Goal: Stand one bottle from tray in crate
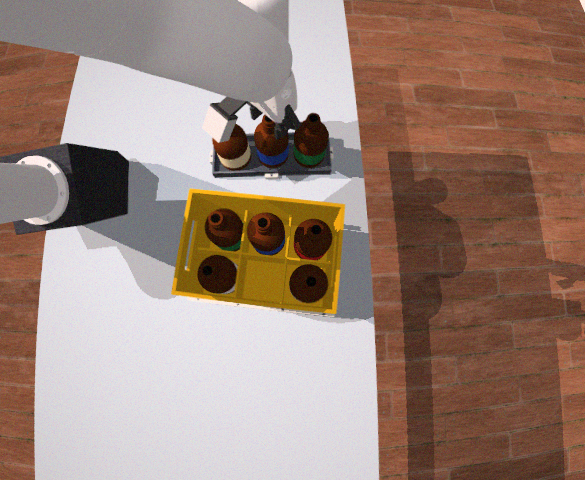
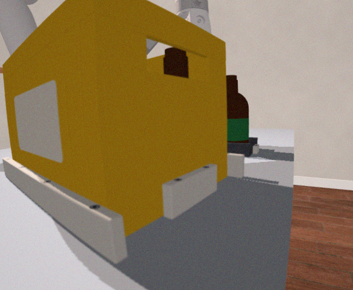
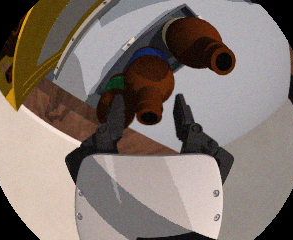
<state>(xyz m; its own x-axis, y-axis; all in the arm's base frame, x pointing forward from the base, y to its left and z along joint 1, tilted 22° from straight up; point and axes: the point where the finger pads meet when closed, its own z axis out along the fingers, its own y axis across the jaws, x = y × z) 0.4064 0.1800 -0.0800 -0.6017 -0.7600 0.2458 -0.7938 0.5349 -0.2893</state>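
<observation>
Now: hand 8 cm short of the green-label bottle, 7 cm above it and 1 cm to the right of it. Also, from my hand: crate (25 cm to the right, 7 cm below, 2 cm ahead); cream-labelled bottle (9 cm behind, 7 cm below, 2 cm to the right); dark tray (14 cm below).
</observation>
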